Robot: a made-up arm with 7 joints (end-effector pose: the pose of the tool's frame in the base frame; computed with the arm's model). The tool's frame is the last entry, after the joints. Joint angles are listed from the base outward.
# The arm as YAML. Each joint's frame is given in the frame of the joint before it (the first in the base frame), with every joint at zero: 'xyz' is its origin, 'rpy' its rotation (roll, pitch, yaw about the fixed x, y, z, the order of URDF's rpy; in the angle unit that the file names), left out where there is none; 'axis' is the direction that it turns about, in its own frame. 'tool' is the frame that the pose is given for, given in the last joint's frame.
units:
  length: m
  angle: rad
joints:
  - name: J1
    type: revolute
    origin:
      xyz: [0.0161, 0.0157, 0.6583]
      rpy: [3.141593, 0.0, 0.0]
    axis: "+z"
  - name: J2
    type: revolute
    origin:
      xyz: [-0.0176, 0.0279, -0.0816]
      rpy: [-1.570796, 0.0, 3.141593]
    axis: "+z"
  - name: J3
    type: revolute
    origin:
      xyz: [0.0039, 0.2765, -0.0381]
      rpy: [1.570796, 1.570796, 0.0]
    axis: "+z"
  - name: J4
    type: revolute
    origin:
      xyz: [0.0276, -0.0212, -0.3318]
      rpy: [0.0, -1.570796, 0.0]
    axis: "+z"
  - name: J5
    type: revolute
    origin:
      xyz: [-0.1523, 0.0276, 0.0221]
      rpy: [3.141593, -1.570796, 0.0]
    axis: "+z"
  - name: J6
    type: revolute
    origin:
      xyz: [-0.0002, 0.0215, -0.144]
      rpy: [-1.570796, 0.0, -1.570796]
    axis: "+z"
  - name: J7
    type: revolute
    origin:
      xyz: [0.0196, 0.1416, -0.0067]
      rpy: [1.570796, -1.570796, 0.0]
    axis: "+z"
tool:
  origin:
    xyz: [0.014, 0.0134, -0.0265]
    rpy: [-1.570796, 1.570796, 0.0]
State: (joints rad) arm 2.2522 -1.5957 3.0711 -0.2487 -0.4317 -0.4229 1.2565
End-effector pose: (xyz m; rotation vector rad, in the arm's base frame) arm 0.6643 0.8391 0.8605 2.4779 0.5375 0.9888
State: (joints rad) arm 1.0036 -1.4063 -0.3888 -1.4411 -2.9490 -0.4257 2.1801
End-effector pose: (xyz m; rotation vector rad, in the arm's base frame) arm -0.5821 0.5542 0.4713 -0.3358 1.6472 1.6575
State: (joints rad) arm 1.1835 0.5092 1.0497 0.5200 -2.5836 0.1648 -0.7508
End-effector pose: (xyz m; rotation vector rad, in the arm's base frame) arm 0.0105 -0.6064 1.6028 -0.9874 -0.1871 -1.6510
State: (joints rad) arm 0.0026 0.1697 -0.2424 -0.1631 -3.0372 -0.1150 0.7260
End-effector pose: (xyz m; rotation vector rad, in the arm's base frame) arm 0.0945 -0.0703 1.7996 -0.4655 -1.3933 -0.4439
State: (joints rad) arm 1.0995 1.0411 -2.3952 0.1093 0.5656 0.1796 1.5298
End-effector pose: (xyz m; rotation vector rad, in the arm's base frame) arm 0.4368 -0.7702 1.3014 2.6623 -1.0478 0.9348
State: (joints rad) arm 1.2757 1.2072 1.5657 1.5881 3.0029 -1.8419 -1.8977
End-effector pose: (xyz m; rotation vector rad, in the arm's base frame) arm -0.1393 -0.5074 0.9107 -0.2341 0.5035 1.4630
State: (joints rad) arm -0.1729 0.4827 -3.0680 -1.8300 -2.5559 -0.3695 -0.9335
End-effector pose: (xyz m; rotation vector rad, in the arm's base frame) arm 0.5991 0.0694 1.0005 -2.6906 -0.2939 0.6713
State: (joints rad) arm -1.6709 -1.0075 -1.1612 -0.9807 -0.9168 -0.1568 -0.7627
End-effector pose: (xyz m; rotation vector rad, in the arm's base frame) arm 0.5227 -0.7253 1.0568 2.4936 -0.5932 -0.1043
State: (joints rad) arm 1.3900 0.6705 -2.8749 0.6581 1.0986 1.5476 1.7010
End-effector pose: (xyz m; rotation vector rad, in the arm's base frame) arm 0.2512 -0.2974 1.5048 1.4542 0.4334 0.2627
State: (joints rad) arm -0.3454 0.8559 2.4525 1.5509 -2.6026 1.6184 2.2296
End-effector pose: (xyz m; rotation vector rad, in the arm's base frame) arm 0.5728 -0.1661 1.3950 1.7773 -0.2299 0.2287
